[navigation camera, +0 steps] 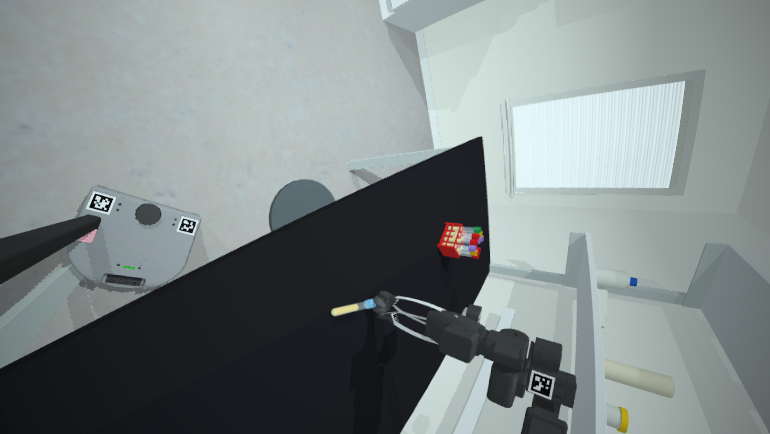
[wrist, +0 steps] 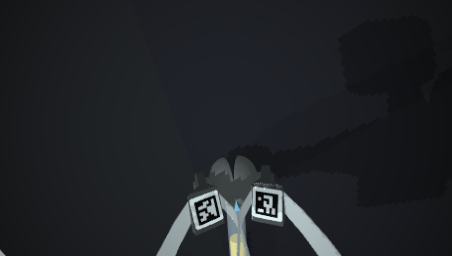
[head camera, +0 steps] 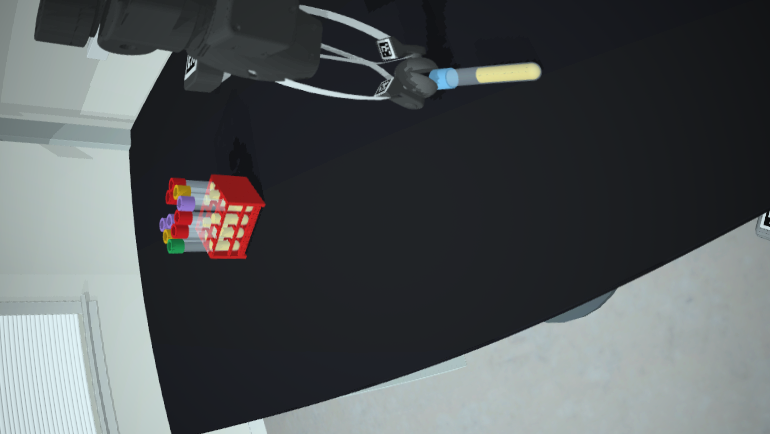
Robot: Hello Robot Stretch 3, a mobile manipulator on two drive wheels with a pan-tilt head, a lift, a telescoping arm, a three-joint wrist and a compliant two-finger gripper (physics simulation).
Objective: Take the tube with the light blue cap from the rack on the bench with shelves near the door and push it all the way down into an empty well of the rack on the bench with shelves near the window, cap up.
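Pixels of known places: gripper, between the fingertips: (navigation camera: 375, 301) (wrist: 232, 173) (head camera: 430, 81); robot's base, origin of its link: (navigation camera: 148, 212).
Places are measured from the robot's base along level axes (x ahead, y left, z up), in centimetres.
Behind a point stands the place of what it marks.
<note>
The tube with the light blue cap (head camera: 501, 73) {z 93.0, x -4.4, y -31.3 cm} (navigation camera: 350, 308) {z 92.9, x -4.2, y -31.8 cm} is upright, cap up, away from the rack. In the wrist view, the tube (wrist: 237, 245) shows below the fingertips, its cap mostly hidden. My gripper (head camera: 422, 77) {z 92.2, x -2.9, y -39.8 cm} (navigation camera: 383, 304) {z 92.2, x -2.9, y -39.8 cm} (wrist: 232, 173) {z 92.2, x -2.9, y -39.8 cm} is shut on the tube at the cap; its grip is partly hidden. The red rack (head camera: 237, 189) {z 94.3, x 14.3, y -68.1 cm} (navigation camera: 449, 249) {z 95.3, x 14.8, y -66.5 cm} stands near the bench's end on the window side, apart from the gripper. It holds several tubes with red, yellow, purple and green caps. Its empty wells are hard to make out.
The black bench (head camera: 404, 242) {z 91.4, x 12.4, y -39.3 cm} (navigation camera: 242, 323) {z 91.4, x -7.4, y -12.9 cm} lies beneath the gripper. A shelf upright (navigation camera: 588, 323) {z 135.2, x 1.7, y -87.6 cm} stands beside the arm, with bottles behind it. A round grey stool (navigation camera: 301, 207) {z 3.0, x 25.2, y -65.2 cm} is beside the bench. The robot base (navigation camera: 150, 242) {z 16.0, x -9.2, y -3.5 cm} is across the bench's front edge. The window (navigation camera: 598, 140) {z 151.4, x 138.5, y -202.9 cm} is beyond.
</note>
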